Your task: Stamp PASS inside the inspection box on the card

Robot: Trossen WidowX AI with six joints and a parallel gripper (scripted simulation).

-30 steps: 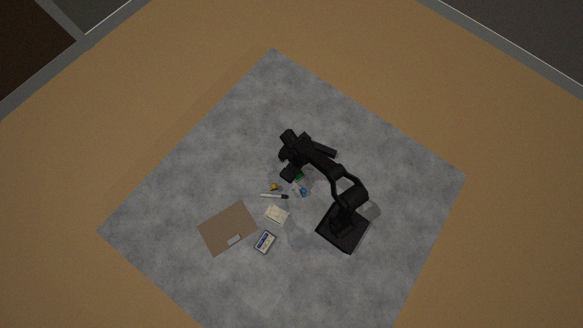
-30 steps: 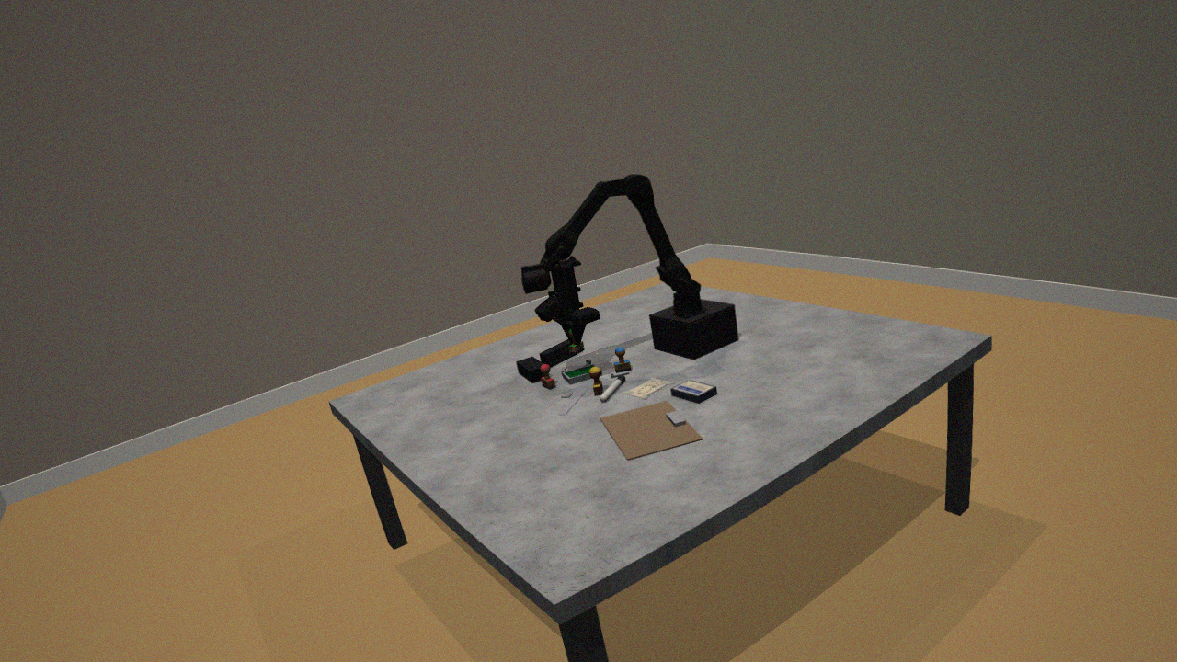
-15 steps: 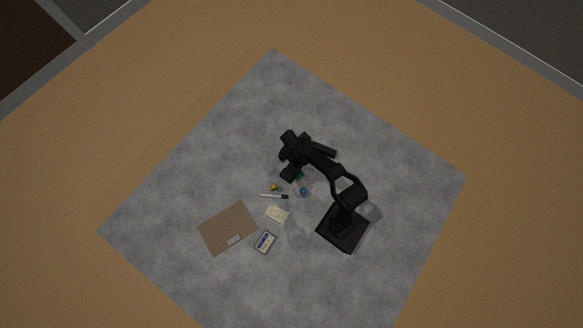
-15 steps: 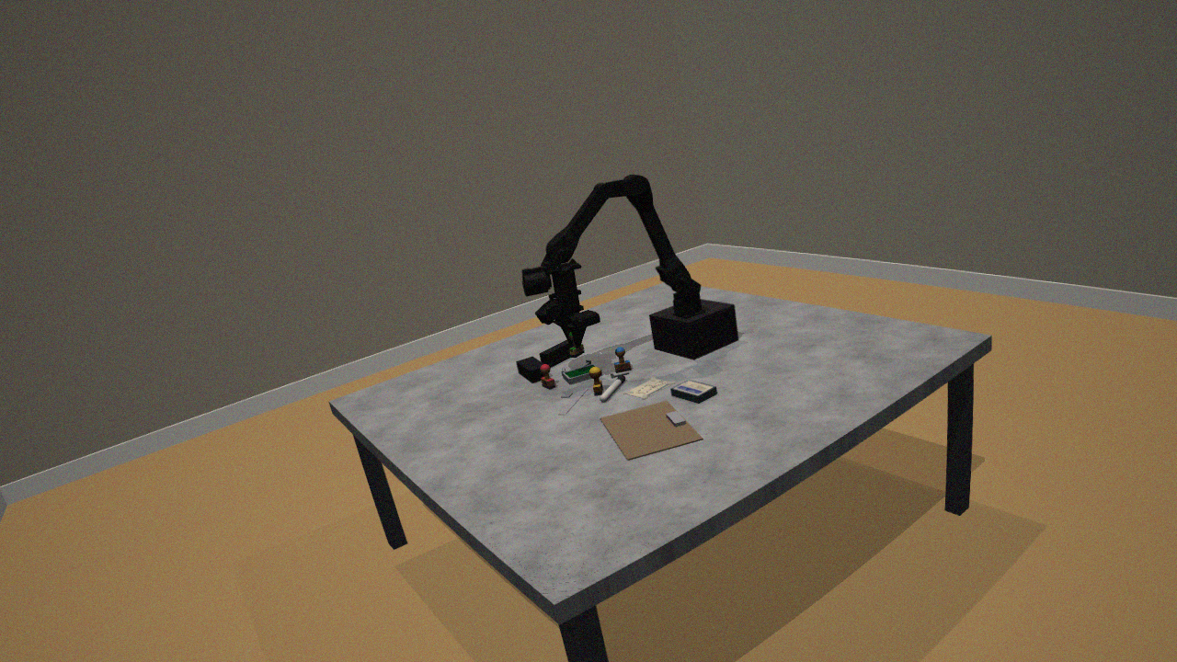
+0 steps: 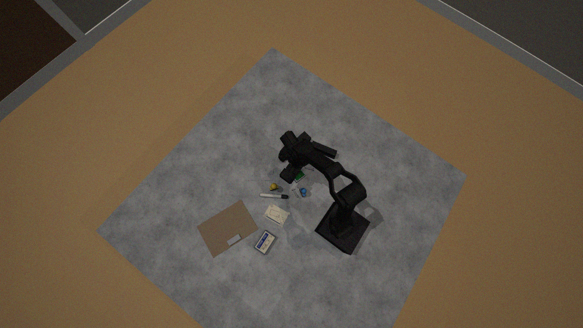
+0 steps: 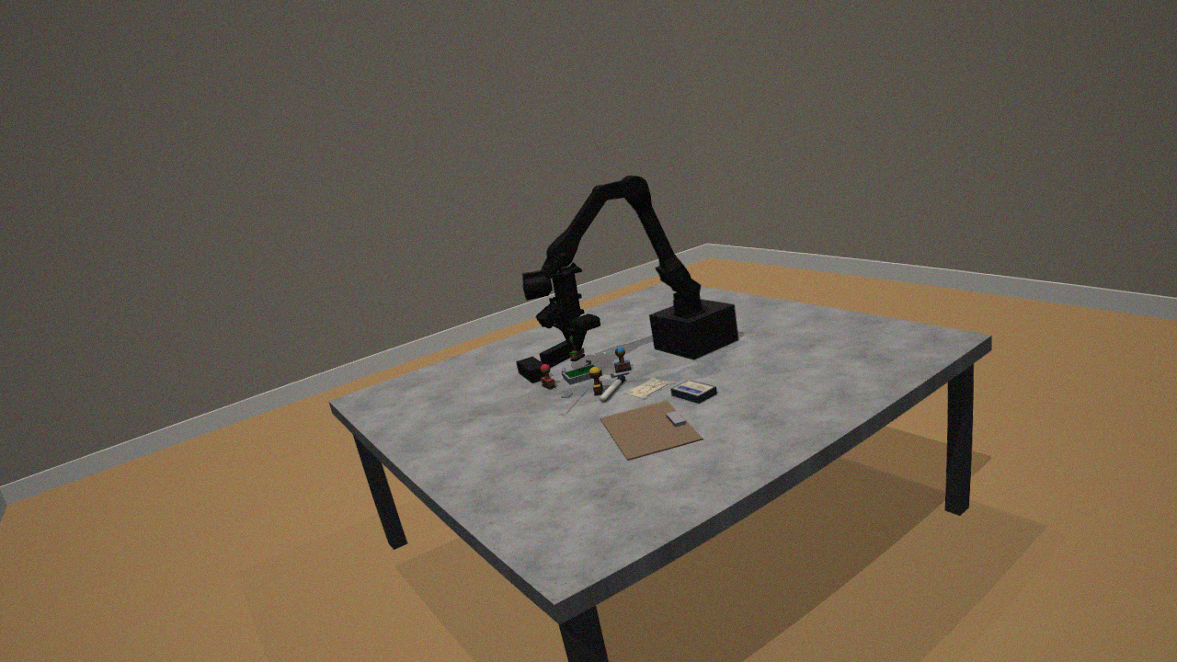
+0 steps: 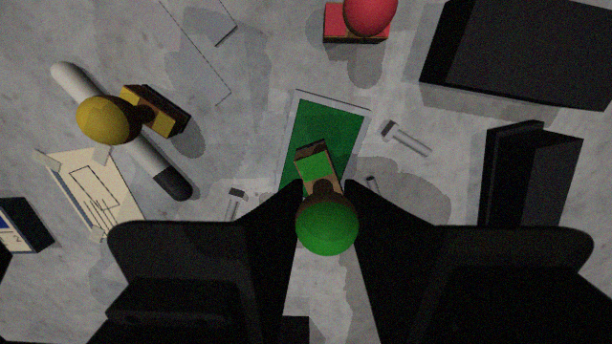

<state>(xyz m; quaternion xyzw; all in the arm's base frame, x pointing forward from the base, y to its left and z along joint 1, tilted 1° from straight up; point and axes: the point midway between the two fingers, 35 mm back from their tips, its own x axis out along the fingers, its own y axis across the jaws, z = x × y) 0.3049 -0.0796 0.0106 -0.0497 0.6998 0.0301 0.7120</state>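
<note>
My gripper tip is now 7 cm above the green ink pad. Also, from my gripper tip: blue-knobbed stamp: 10 cm behind, 6 cm below, 5 cm to the left; green-knobbed stamp: right at my gripper tip; red-knobbed stamp: 9 cm ahead, 6 cm below, 1 cm to the right.
</note>
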